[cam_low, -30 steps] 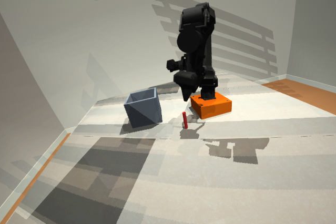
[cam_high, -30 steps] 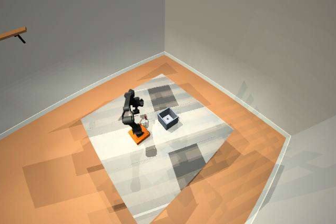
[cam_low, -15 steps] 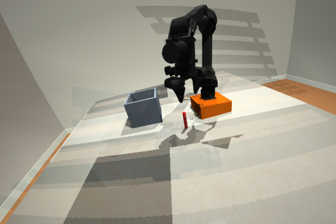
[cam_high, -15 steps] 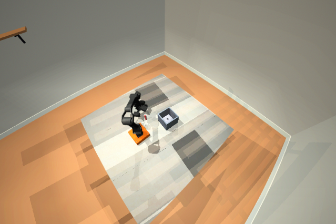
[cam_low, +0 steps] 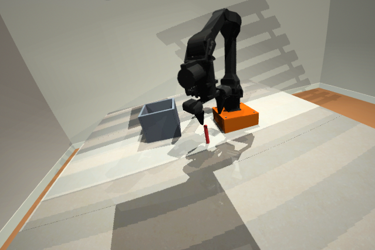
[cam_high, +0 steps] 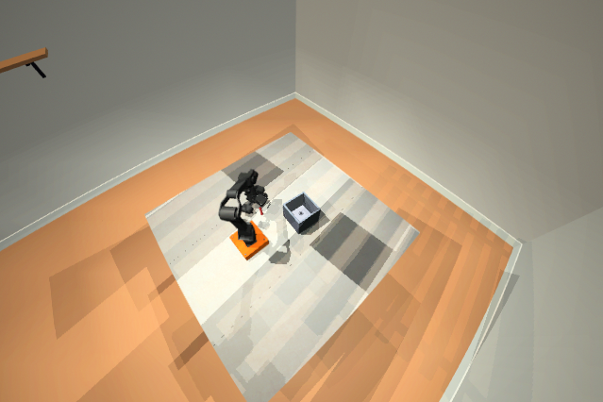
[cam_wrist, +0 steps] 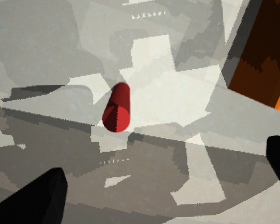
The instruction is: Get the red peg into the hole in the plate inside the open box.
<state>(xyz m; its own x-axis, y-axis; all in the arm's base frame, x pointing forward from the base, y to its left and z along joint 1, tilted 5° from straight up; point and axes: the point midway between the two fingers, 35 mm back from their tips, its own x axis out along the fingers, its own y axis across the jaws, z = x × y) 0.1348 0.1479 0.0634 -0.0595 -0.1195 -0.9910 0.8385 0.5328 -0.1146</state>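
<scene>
The red peg lies 60 mm below my gripper tip and 20 mm ahead of it. The rest, counted from my gripper tip: plate 210 mm ahead, 170 mm to the right, 60 mm below.
</scene>
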